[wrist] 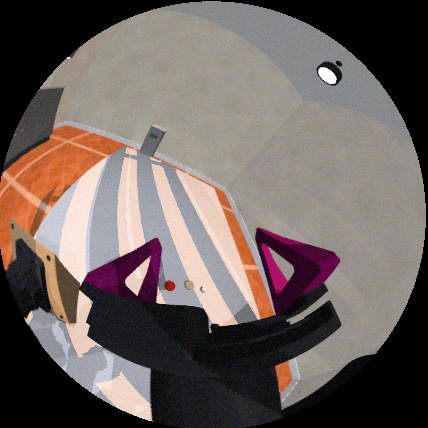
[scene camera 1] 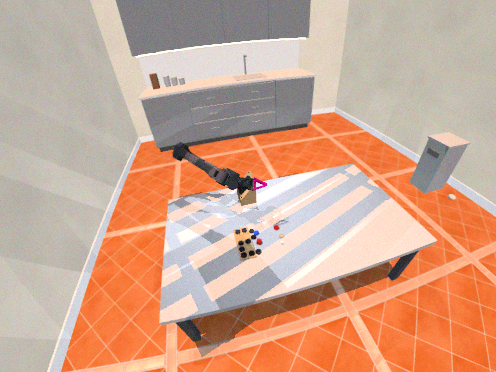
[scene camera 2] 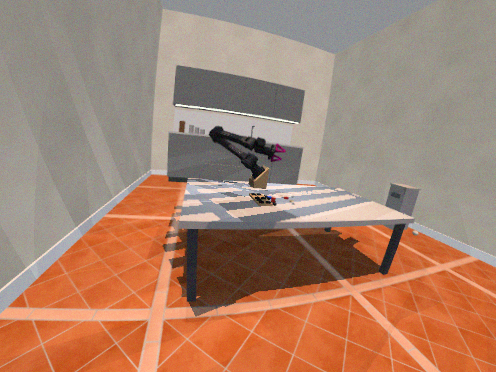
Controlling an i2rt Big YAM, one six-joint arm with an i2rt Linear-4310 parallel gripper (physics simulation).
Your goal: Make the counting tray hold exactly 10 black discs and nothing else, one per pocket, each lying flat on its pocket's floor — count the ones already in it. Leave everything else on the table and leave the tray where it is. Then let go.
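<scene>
The tan counting tray (scene camera 1: 242, 236) lies on the table, with several black discs in its pockets; some pockets look bare, including two near its far end and one in the right column. In scene camera 1, three more black discs lie along its right side: one by the far corner (scene camera 1: 251, 230), one nearer (scene camera 1: 253, 237) and one by the near corner (scene camera 1: 258, 251). Whether each disc lies flat is too small to tell. My gripper (scene camera 1: 259, 184) (scene camera 2: 283, 154) (wrist: 206, 238) is open and empty, high above the table, behind and right of the tray. The tray does not show in the wrist view.
A blue piece (scene camera 1: 256, 233) and a red piece (scene camera 1: 259, 241) lie close to the tray's right side. Farther right lie another red piece (scene camera 1: 276, 227) (wrist: 170, 285), a tan piece (scene camera 1: 281, 235) (wrist: 189, 284) and a small white piece (scene camera 1: 282, 243) (wrist: 202, 289). The arm's tan base mount (scene camera 1: 247, 197) (scene camera 2: 258, 182) stands behind the tray.
</scene>
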